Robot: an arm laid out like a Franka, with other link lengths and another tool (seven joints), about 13 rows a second.
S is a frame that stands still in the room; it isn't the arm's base.
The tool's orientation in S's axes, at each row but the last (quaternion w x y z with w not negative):
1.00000 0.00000 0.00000 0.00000
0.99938 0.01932 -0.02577 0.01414
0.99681 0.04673 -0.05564 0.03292
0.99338 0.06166 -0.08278 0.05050
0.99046 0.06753 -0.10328 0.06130
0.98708 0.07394 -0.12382 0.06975
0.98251 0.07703 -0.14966 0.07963
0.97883 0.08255 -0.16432 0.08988
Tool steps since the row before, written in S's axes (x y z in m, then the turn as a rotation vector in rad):
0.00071 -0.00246 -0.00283 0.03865 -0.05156 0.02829
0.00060 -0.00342 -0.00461 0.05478 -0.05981 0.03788
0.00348 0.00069 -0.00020 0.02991 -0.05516 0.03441
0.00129 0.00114 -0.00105 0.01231 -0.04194 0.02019
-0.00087 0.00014 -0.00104 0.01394 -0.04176 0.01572
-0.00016 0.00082 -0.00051 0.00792 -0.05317 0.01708
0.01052 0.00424 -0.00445 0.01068 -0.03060 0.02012
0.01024 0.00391 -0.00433 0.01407 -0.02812 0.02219
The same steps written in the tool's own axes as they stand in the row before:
0.00071 -0.00246 -0.00283 0.03865 -0.05156 0.02829
0.00027 -0.00361 -0.00450 0.05503 -0.05991 0.03736
0.00347 0.00042 -0.00064 0.03025 -0.05384 0.03616
0.00119 0.00086 -0.00138 0.01175 -0.04046 0.02330
-0.00105 0.00013 -0.00086 0.01240 -0.04105 0.01862
-0.00019 0.00076 -0.00059 0.00560 -0.05111 0.02319
0.00912 0.00168 -0.00791 0.01215 -0.02920 0.02133
0.00865 0.00114 -0.00793 0.01637 -0.02721 0.02175

